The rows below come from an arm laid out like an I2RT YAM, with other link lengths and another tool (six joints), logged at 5 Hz.
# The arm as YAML. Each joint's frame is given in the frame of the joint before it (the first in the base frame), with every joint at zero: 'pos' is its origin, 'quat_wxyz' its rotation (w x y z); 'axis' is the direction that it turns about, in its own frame. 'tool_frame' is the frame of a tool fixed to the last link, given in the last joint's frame.
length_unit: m
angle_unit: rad
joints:
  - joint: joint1
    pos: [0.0, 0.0, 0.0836]
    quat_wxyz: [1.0, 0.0, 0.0, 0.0]
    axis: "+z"
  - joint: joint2
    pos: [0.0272, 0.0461, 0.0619]
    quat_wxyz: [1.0, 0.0, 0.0, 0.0]
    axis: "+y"
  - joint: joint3
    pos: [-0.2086, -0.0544, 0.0]
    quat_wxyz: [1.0, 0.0, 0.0, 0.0]
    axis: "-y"
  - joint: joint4
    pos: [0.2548, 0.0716, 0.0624]
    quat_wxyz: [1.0, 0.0, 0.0, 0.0]
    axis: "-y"
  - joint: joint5
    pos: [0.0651, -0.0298, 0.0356]
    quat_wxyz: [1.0, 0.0, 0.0, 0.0]
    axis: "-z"
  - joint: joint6
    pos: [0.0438, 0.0, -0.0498]
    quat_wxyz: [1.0, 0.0, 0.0, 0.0]
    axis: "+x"
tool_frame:
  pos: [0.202, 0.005, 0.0]
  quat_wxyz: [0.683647, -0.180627, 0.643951, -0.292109]
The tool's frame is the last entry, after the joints.
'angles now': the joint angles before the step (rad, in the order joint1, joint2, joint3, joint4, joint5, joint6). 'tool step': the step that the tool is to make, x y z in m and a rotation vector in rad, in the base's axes. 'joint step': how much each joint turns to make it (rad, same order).
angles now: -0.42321 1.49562 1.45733 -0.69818 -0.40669 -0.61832
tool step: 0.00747 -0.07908 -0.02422 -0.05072 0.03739 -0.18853
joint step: -0.08142 0.10419 0.03669 0.06618 0.12102 0.02772
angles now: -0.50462 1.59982 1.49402 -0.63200 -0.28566 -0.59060
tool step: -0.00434 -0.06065 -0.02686 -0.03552 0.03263 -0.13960
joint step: -0.06593 0.07828 -0.00150 0.07363 0.08622 0.01535
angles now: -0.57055 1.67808 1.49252 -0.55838 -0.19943 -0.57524
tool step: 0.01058 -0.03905 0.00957 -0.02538 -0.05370 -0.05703
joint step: -0.04916 0.06439 0.05663 0.06888 0.00002 0.01227
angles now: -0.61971 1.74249 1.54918 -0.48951 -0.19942 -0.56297
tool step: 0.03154 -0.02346 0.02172 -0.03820 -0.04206 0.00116
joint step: -0.00002 0.14567 0.20837 -0.00748 0.00313 -0.00612
